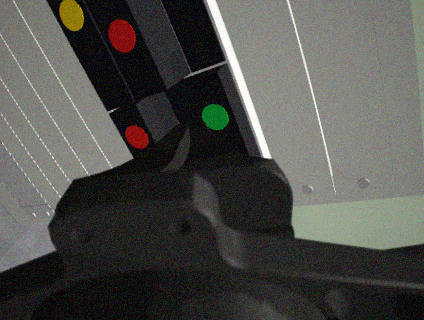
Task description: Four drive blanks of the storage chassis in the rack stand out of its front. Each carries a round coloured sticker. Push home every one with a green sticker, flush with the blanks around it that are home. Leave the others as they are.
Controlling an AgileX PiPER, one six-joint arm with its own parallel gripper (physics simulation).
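Note:
A dark blank with a green sticker (215, 117) is right of centre, beside the bright chassis edge. A narrow grey strip runs along its right side; how far it stands out is hard to tell. A blank with a red sticker (122, 36) is at the upper left, with a broad grey side face showing. Another blank with a red sticker (136, 137) is lower left, also with a grey side face. A yellow sticker (71, 15) is on a blank at the top left. My gripper (193, 142) looks shut, its dark tips just left of and below the green sticker, hiding the blanks' lower parts. Contact is not visible.
A bright white chassis edge (239, 85) runs down right of the blanks. A grey panel (350, 100) with a thin white line and two round fasteners is beyond it. A grey surface (30, 75) with white lines, several of them dashed, is at the left.

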